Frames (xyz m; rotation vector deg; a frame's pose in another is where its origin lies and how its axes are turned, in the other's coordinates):
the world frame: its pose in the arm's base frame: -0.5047 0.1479 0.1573 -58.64 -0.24 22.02
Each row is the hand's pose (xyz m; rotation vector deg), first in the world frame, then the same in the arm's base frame.
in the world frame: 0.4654 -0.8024 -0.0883 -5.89 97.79 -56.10
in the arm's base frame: 0.1946 -0.1480 0.6974 -59.85 55.59 -82.70
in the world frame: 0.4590 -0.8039 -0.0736 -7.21 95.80 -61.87
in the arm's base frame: 0.1864 -0.1385 0.7075 -59.99 50.71 -86.75
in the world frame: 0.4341 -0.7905 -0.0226 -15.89 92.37 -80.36
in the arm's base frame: 0.1498 -0.0978 0.7275 -63.11 37.07 -102.32
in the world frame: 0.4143 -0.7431 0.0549 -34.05 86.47 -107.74
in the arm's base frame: 0.1025 -0.0179 0.7323 -69.18 15.31 -126.88
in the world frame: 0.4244 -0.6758 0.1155 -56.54 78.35 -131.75
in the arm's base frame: 0.0801 0.0666 0.7064 -75.72 -7.74 -149.89
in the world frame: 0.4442 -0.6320 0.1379 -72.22 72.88 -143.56
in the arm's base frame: 0.0809 0.1115 0.6783 77.75 20.91 158.00
